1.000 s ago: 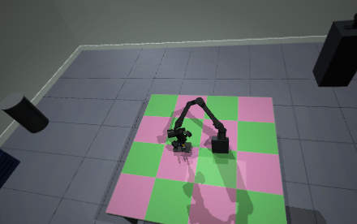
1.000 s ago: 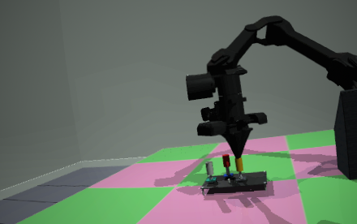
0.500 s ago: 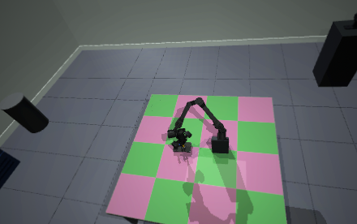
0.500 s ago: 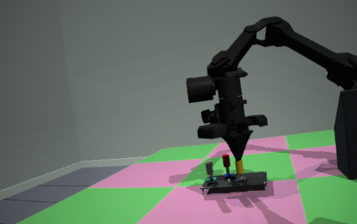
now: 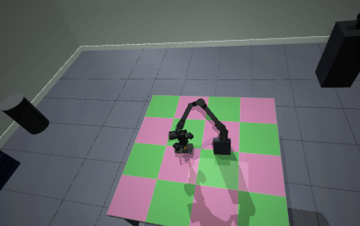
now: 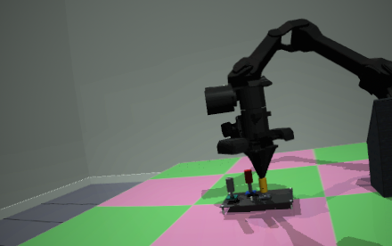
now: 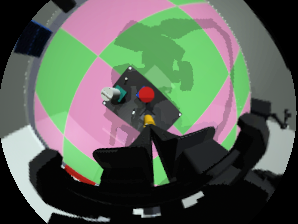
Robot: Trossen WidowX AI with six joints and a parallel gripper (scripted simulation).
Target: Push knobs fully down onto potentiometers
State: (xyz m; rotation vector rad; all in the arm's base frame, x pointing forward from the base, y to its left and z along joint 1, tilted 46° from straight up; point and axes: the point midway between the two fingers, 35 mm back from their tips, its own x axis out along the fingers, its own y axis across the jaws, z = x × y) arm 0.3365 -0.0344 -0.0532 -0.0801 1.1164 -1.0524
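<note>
Now: the yellow knob 10 mm below my gripper tip.
</note>
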